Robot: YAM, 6 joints.
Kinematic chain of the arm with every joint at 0, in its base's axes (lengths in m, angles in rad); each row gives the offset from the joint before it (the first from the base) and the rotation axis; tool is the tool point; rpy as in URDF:
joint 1: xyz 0 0 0.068 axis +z
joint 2: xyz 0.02 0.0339 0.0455 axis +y
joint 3: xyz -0.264 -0.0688 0 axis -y
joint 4: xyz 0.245 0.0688 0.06 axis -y
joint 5: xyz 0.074 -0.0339 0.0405 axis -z
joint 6: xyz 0.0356 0 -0.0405 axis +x
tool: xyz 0 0 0 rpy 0 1.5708 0
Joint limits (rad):
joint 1: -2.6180..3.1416
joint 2: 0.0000..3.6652
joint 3: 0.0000..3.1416
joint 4: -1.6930..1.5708
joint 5: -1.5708..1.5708
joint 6: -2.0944..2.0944
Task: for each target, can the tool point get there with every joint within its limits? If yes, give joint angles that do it. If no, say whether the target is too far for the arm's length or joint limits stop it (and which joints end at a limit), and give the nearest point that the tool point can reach.
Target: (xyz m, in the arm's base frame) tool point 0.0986 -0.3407 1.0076
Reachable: no: too far | nearest point 0.0666 -0.2300 0.6996 | short by 0.329 m
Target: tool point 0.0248 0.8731 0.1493
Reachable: no: too far | nearest point 0.0183 0.6450 0.1397 | short by 0.228 m
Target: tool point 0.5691 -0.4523 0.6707
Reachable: no: too far | nearest point 0.4005 -0.3183 0.5009 | short by 0.274 m
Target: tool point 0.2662 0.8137 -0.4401
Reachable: no: too far | nearest point 0.1697 0.5188 -0.2248 | short by 0.378 m
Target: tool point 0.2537 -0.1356 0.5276
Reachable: yes | joints 2.5457 0.5480 2.4820 -1.0994 1.0109 0.5972
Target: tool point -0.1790 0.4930 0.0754
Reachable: yes | joints 1.9032 2.7079 2.3018 -1.0162 -0.2377 -1.3347
